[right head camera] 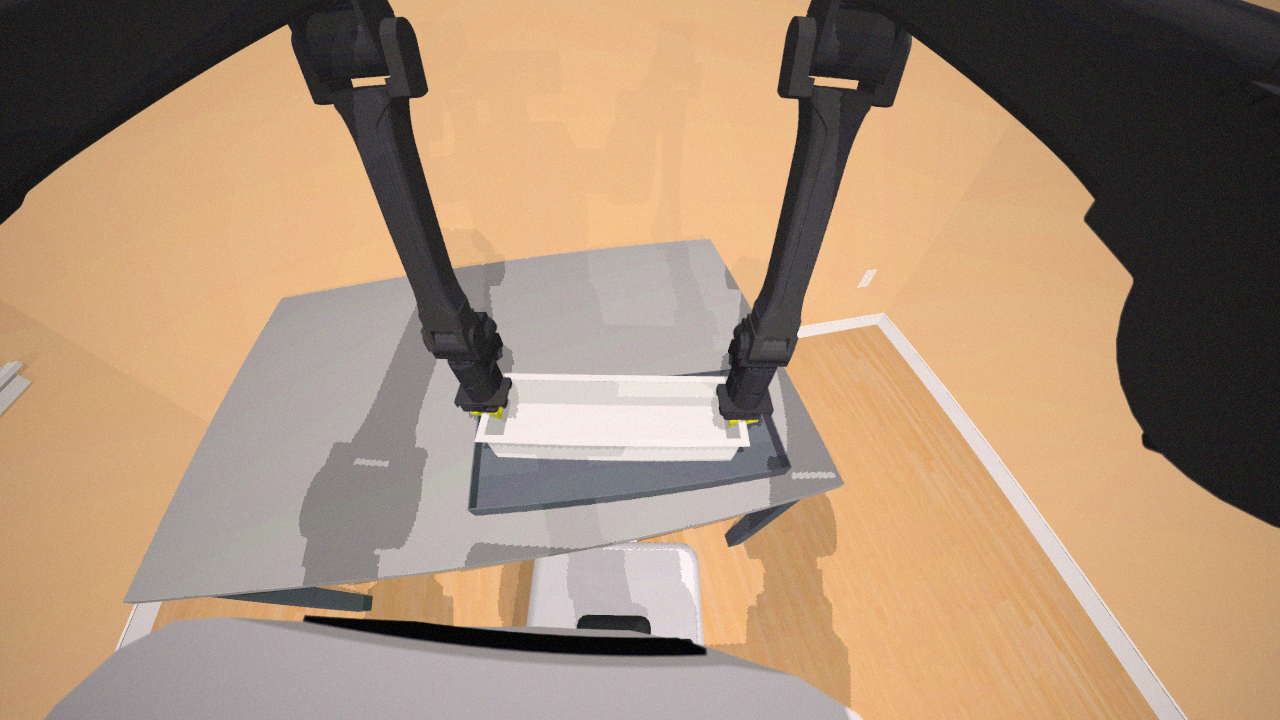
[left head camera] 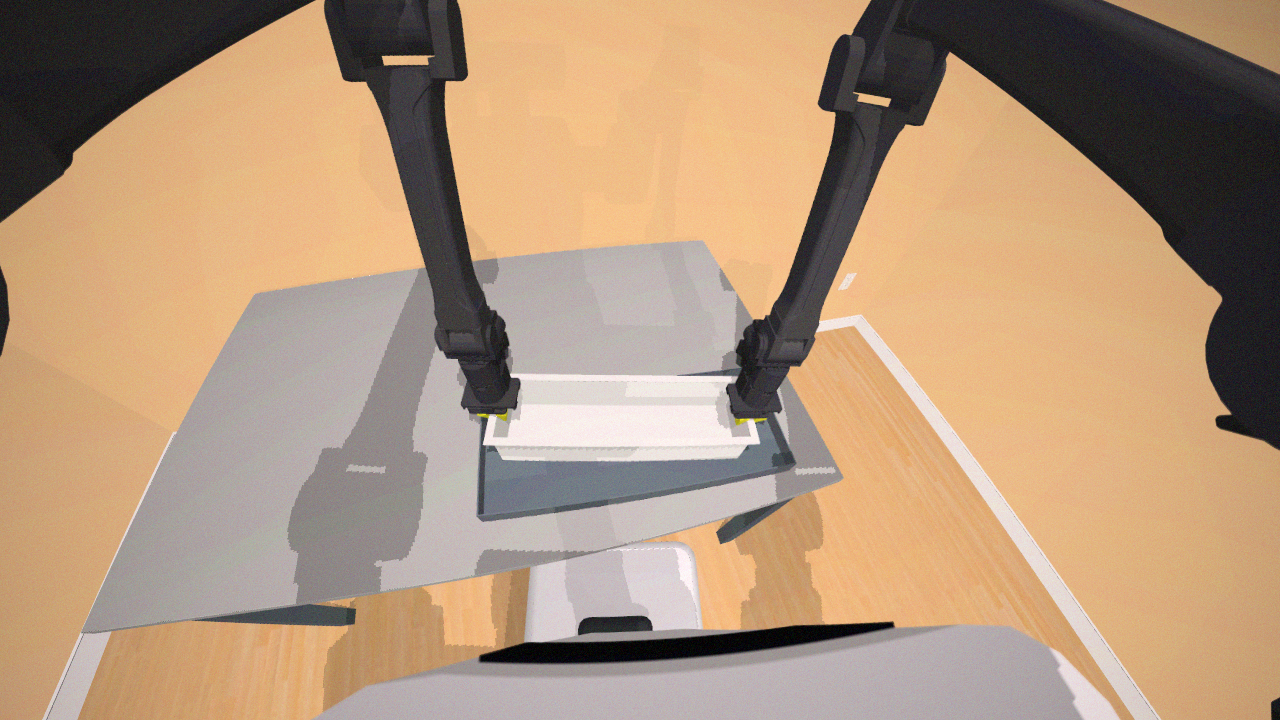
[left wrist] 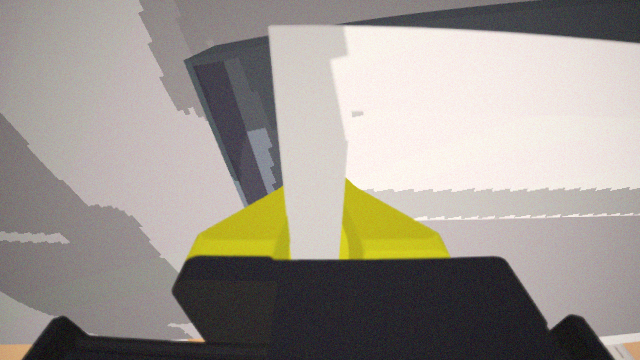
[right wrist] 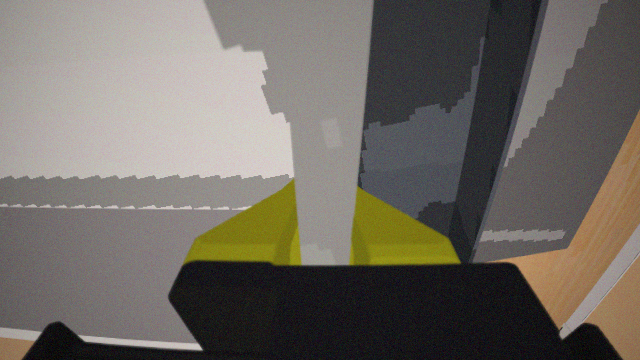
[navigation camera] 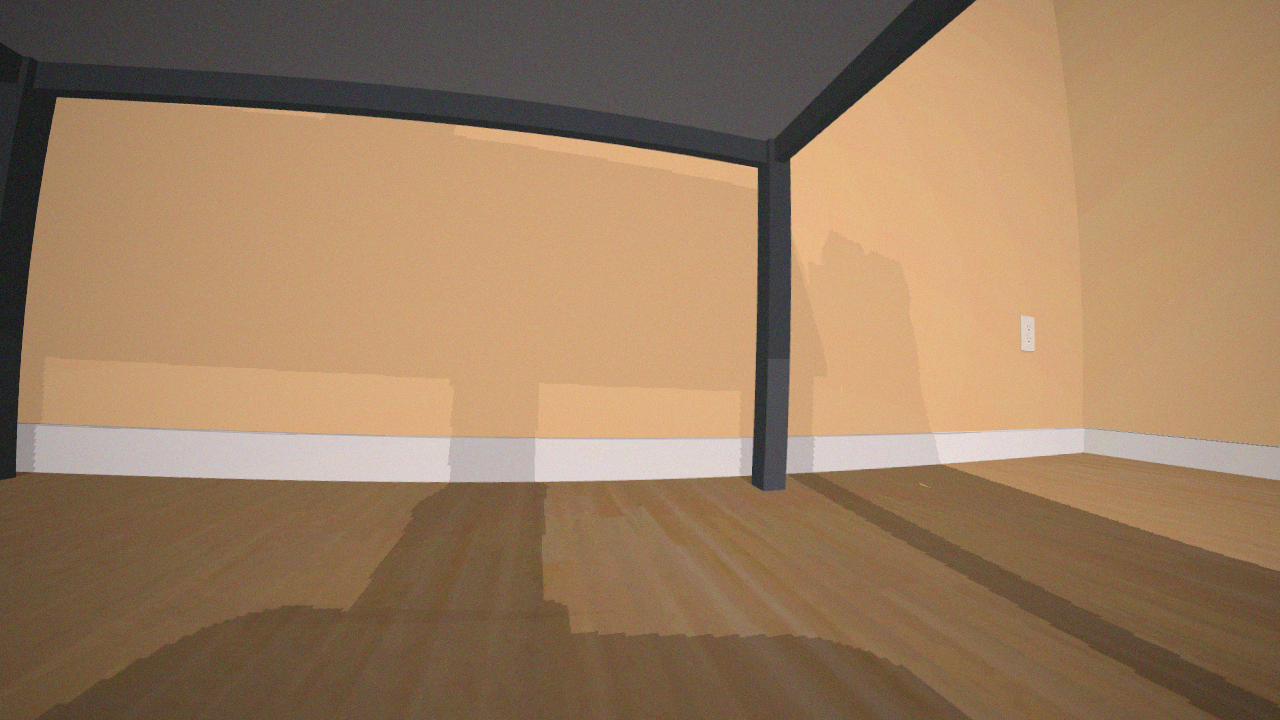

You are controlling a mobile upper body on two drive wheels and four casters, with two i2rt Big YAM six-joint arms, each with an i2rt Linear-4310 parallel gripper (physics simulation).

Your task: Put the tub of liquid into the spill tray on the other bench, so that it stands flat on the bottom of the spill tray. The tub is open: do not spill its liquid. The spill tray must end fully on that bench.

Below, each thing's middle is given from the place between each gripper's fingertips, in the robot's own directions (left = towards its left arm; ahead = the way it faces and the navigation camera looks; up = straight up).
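Labels:
The white bin (left head camera: 558,417) is sitting 10 mm above my left hand and 250 mm to the right of it. As for my right gripper, that's 250 mm to the right of the bin.

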